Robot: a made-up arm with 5 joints.
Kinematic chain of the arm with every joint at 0, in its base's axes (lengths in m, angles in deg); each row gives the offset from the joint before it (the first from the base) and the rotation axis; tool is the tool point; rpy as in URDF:
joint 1: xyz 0 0 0.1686 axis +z
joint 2: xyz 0 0 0 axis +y
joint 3: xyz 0.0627 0 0.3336 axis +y
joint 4: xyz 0.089 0 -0.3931 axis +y
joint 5: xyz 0.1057 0 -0.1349 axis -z
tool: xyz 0 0 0 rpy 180 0 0
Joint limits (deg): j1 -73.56..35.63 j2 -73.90..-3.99 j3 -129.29..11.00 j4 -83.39..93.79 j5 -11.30..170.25
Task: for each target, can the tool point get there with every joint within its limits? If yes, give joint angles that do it. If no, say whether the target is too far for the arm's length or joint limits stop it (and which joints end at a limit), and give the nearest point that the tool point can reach.
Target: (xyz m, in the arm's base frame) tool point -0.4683 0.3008 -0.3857
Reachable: no: joint limits stop it (at a limit: joint 2, joint 3) | nearest point -0.0472 0.0303 0.0001 | short by 0.632 m
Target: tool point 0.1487 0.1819 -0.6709
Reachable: no: joint limits stop it (at a limit: joint 1, joint 2) | nearest point 0.1054 0.0756 -0.0615 | short by 0.620 m
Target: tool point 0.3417 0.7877 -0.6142
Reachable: no: too far | nearest point 0.2787 0.1998 0.0181 | short by 0.866 m
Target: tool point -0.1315 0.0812 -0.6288
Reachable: no: joint limits stop it (at a limit: joint 1, joint 2, joint 3) | nearest point 0.0388 0.0278 -0.0636 | short by 0.593 m
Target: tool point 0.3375 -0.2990 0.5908
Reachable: yes | joints -41.54 -26.73 -50.50 -8.80 57.82
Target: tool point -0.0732 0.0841 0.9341
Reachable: yes | joints -48.98 -61.87 -88.02 19.06 48.46
